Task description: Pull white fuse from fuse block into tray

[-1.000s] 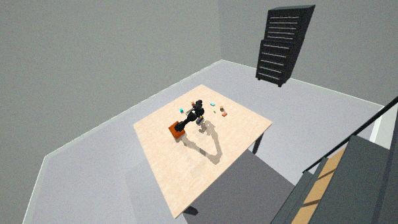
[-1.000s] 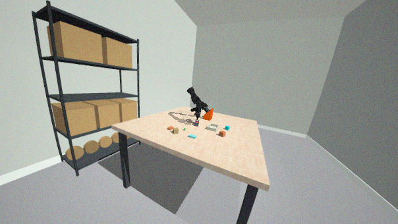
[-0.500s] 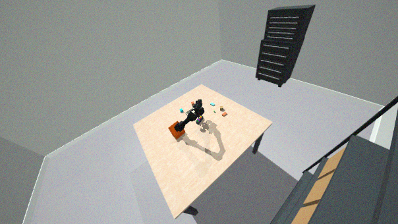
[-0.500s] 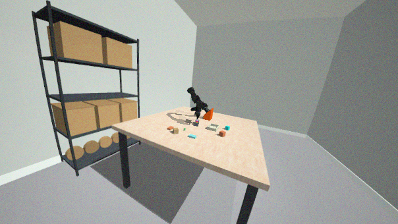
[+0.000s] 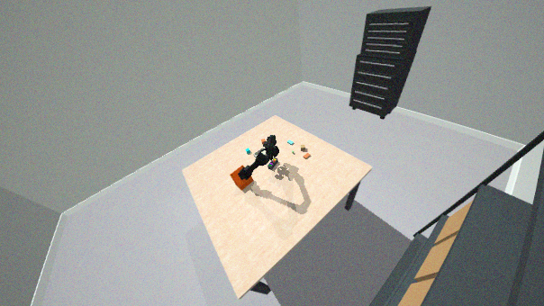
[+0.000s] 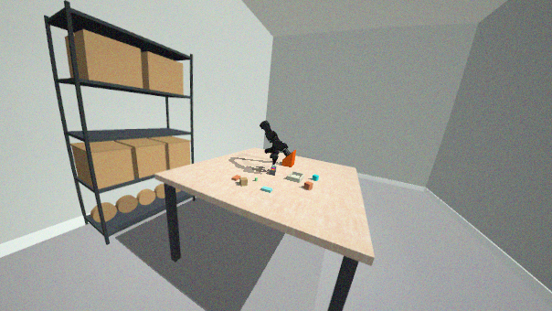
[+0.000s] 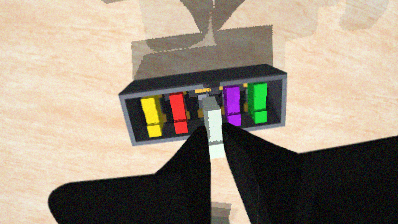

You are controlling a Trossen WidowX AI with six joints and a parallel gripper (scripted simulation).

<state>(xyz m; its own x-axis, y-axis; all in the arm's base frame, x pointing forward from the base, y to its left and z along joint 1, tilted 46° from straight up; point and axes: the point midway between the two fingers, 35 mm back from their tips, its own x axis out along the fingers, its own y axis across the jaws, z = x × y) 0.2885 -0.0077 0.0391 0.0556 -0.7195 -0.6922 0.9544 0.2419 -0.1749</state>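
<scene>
Right now my gripper tip is 20 mm past the purple fuse and 50 mm above it. Also, from my gripper tip: white fuse: 10 mm below; then red fuse: 20 mm ahead, 10 mm to the left, 50 mm below; then green fuse: 40 mm behind, 10 mm to the right, 50 mm below.
</scene>
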